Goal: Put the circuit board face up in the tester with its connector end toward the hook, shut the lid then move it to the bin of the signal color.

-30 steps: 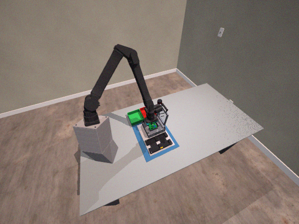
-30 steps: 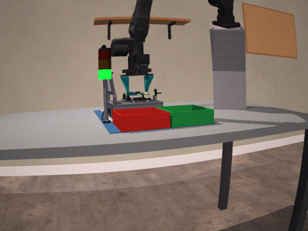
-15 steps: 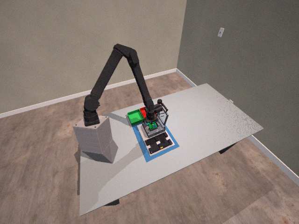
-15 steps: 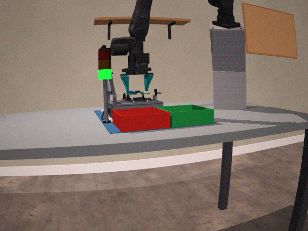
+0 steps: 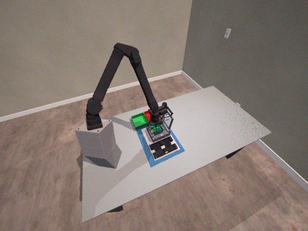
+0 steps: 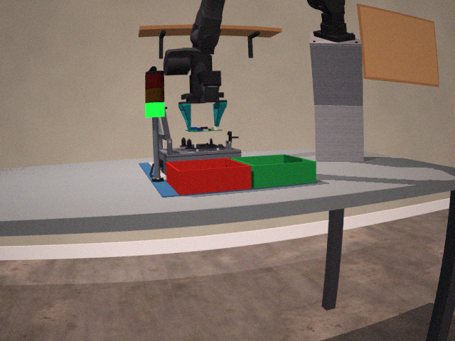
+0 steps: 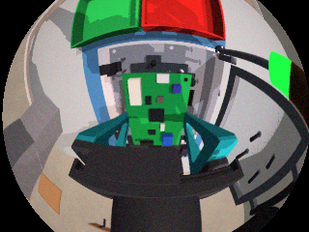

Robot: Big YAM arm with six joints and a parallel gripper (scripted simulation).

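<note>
Right now my hand is 40 mm above the tester plate, 10 mm to the right of it and 10 mm short of it. From my hand the other things lie so: tester lid 120 mm ahead, 70 mm above; then green circuit board right at my hand; then latch hook 60 mm to the left, 50 mm behind, 30 mm below.
</note>
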